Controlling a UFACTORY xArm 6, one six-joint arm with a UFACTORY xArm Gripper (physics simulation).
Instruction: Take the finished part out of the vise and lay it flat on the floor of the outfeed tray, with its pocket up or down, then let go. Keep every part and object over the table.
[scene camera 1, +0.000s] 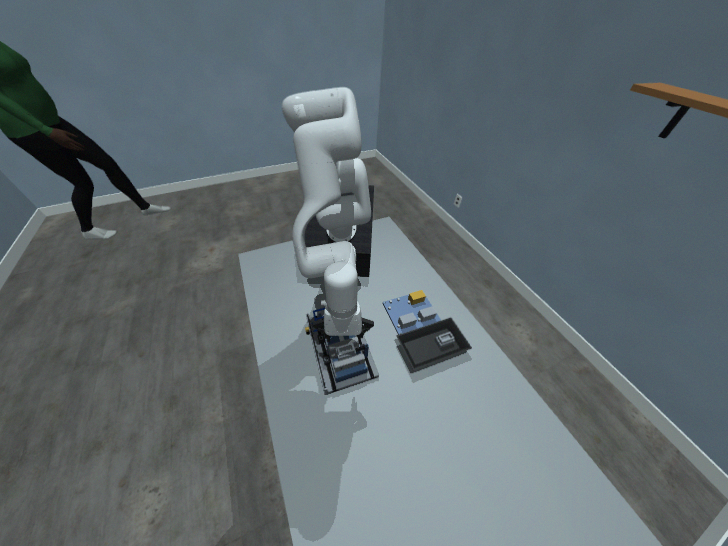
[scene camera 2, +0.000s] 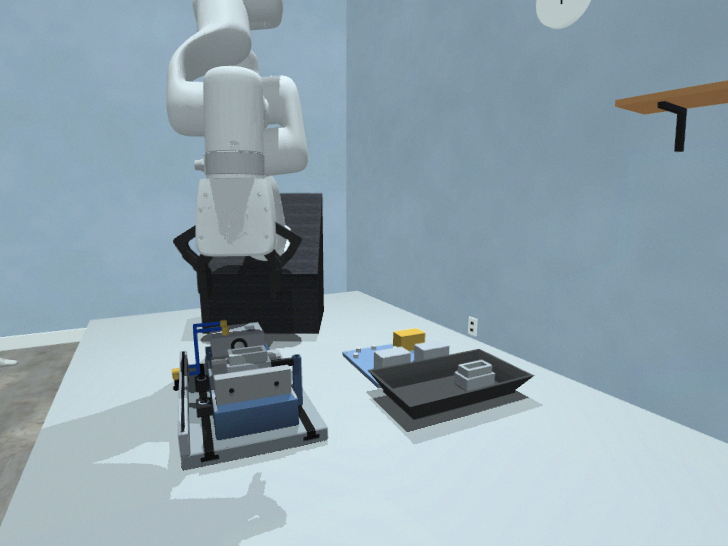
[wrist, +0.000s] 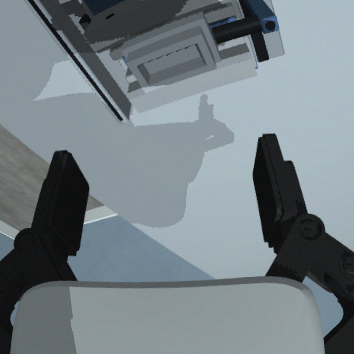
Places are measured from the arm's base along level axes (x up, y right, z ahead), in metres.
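Where they show: gripper, fingertip midpoint: (scene camera 1: 344, 337) (scene camera 2: 241, 298) (wrist: 164, 160).
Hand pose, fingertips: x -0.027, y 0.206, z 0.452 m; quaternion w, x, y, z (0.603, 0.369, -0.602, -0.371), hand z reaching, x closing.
Each offset is from my fingertips to the top centre of the thing. "spot": to the spot under its first point.
The light grey finished part {dx -0.077, dy -0.005, dz -0.001 m} (scene camera 1: 345, 350) (scene camera 2: 246, 356) (wrist: 175, 62) sits in the vise with its rectangular pocket up, behind the light front jaw on the blue block (scene camera 2: 257, 414). The vise {spot: dx -0.132, dy +0.004, dz +0.054 m} (scene camera 1: 351, 371) (scene camera 2: 252, 384) stands on a grey base plate. My gripper (scene camera 2: 238, 289) (wrist: 164, 160) is wide open and empty, pointing down above the vise area and apart from the part. In the wrist view the part lies beyond the fingertips, near the top. The black outfeed tray (scene camera 1: 418, 352) (scene camera 2: 458, 403) stands right of the vise. A similar grey part {dx -0.145, dy -0.365, dz +0.099 m} (scene camera 1: 445, 338) (scene camera 2: 475, 377) lies in its right half, pocket up.
A blue tube {spot: dx -0.113, dy +0.039, dz -0.153 m} (scene camera 2: 196, 347) with yellow ends rises at the vise's left rear. Behind the tray lies a blue board {spot: dx -0.184, dy -0.295, dz -0.105 m} (scene camera 1: 398, 309) (scene camera 2: 365, 359) with two grey blocks {dx -0.148, dy -0.288, dz -0.036 m} (scene camera 1: 406, 320) (scene camera 2: 392, 357) and a yellow block {dx -0.148, dy -0.390, dz -0.111 m} (scene camera 1: 416, 297) (scene camera 2: 408, 338). The dark pedestal (scene camera 2: 305, 299) stands behind.
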